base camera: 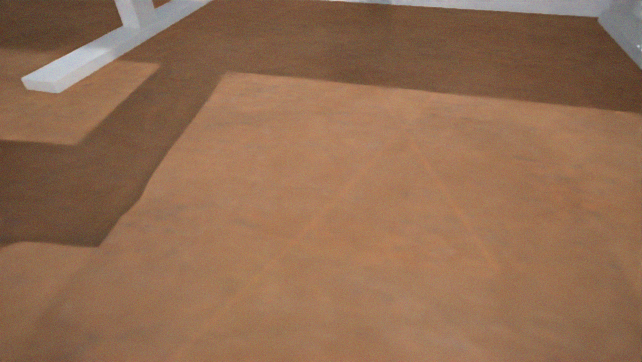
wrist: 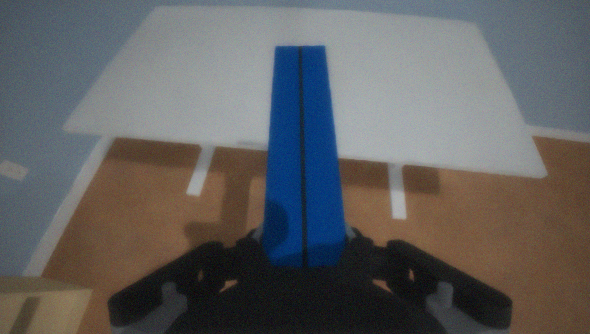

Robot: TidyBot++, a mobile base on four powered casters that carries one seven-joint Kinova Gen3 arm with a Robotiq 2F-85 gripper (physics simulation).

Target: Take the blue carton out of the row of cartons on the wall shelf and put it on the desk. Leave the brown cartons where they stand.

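Frame: origin at the arm's base, x ahead, y left, z up, level; metres.
Where they show: gripper, fingertip midpoint: [wrist: 303, 234].
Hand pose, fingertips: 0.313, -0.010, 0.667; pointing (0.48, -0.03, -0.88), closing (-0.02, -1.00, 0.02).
Observation:
After its pixels a point has its place, as x, y, z.
The blue carton [wrist: 287, 150] {0.367, 0.001, 0.703}, with a dark line down its middle, is held between the fingers of my gripper [wrist: 303, 234] {0.313, -0.010, 0.667}, which is shut on it. The carton's far end overlaps the white desk top in the wrist view. The white desk [wrist: 410, 90] {0.818, -0.396, 0.323} lies beyond and below the gripper, its near edge crossing behind the carton. I cannot tell how high the carton is above the desk. In the base camera view a white desk foot [base camera: 80, 62] shows at the upper left. The wall shelf and the brown cartons do not show in either view.
The brown floor [base camera: 375, 210] {0.446, -0.032, -0.397} [wrist: 135, 200] {0.699, 1.026, -0.397} stretches in front of the desk, with shadows on it. A pale tan box-like thing [wrist: 55, 310] {0.091, 1.237, -0.318} shows at the lower left of the wrist view. Blue-grey wall [wrist: 45, 75] {1.234, 1.358, 0.154} stands behind and left of the desk. A white piece [base camera: 625, 30] shows at the upper right of the base view.

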